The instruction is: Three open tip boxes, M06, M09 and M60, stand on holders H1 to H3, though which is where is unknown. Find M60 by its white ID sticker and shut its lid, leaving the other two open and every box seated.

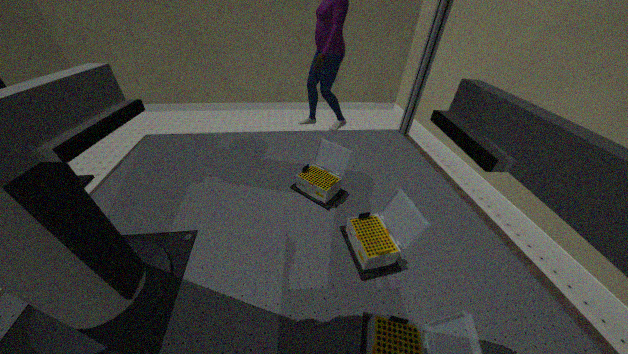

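Pixels of known places: gripper, fingertip midpoint: (291, 91); arm's base, link origin: (111, 293).
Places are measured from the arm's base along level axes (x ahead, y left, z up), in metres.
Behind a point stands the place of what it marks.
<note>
Three tip boxes with yellow racks stand on dark holders, their clear lids raised on the right: a far box (319, 182) @(z 0.070, x 0.499, y 0.258 m) on its holder (330, 204) @(z 0.021, x 0.529, y 0.207 m), a middle box (373, 240) @(z 0.069, x 0.595, y 0.033 m) on its holder (369, 274) @(z 0.021, x 0.575, y -0.026 m), and a near box (397, 338) @(z 0.070, x 0.567, y -0.166 m), cut off by the bottom edge. The far lid (334, 158) @(z 0.111, x 0.558, y 0.328 m), middle lid (406, 219) @(z 0.118, x 0.673, y 0.049 m) and near lid (456, 334) @(z 0.122, x 0.641, y -0.186 m) all stand open. No ID sticker is legible, so I cannot tell which box is M60. My gripper (291, 91) @(z 0.473, x 0.393, y -0.150 m) is open and empty, its fingers wide apart at the left and right, away from the boxes.
A thick column with a black panel (80, 230) @(z 0.228, x 0.077, y -0.013 m) rises at the left by a dark plate (186, 245) @(z 0.013, x 0.133, y 0.103 m). A person (327, 60) in a purple top stands behind the grey table (240, 150) @(z 0.011, x 0.214, y 0.560 m). A grey post (425, 70) @(z 0.315, x 1.022, y 0.686 m) stands at the table's far right corner.
</note>
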